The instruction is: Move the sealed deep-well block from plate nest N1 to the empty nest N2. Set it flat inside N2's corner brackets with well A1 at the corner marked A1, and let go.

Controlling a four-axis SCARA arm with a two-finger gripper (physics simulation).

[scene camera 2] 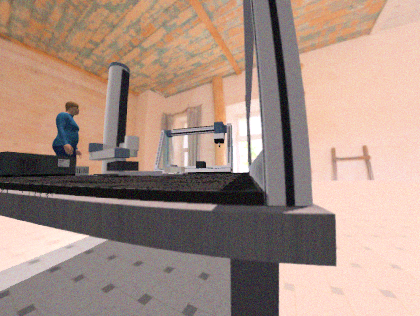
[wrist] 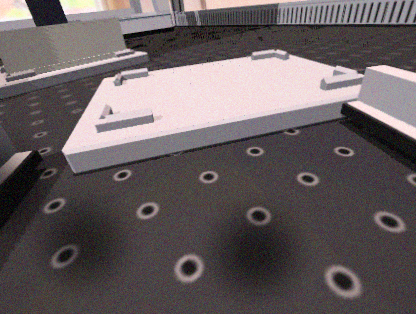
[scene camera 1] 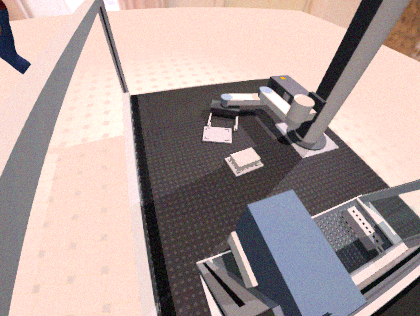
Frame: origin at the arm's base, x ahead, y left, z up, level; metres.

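Seen in the pictures: gripper, fingertip midpoint: (scene camera 2: 153,172) (wrist: 196,113) (scene camera 1: 222,128); arm's base, origin of the base link: (scene camera 1: 305,137).
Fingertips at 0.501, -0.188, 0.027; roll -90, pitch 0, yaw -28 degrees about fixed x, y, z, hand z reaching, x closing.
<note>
Offsets run from my fingertips to a thing's middle, as dx, dy, dz. "*": to the spot under its first point.
The sealed deep-well block {-0.014, +0.270, +0.018} (scene camera 1: 245,157) (wrist: 65,47), pale with a flat top, sits on nest N1 {* +0.009, +0.212, -0.009} (wrist: 100,69). Nest N2 {+0.044, +0.039, -0.006} (scene camera 1: 217,134) (wrist: 215,90) is a bare white plate with grey corner brackets, beside N1. My gripper (scene camera 1: 223,123) (wrist: 196,113) is open and empty. Its two fingers stand wide apart, low over the dark deck, at the side of N2 away from the block. In the wrist view the right finger overlaps N2's right front corner; the left finger is left of the plate. The A1 mark cannot be read.
The arm's column (scene camera 1: 345,75) (scene camera 2: 116,115) stands on a base plate, with a dark box {* -0.579, -0.196, +0.100} (scene camera 1: 287,86) behind the arm. A framed machine with a blue box {* +0.246, +0.730, +0.473} (scene camera 1: 295,250) stands beyond the block. A grey rail (scene camera 1: 131,190) borders the perforated deck.
</note>
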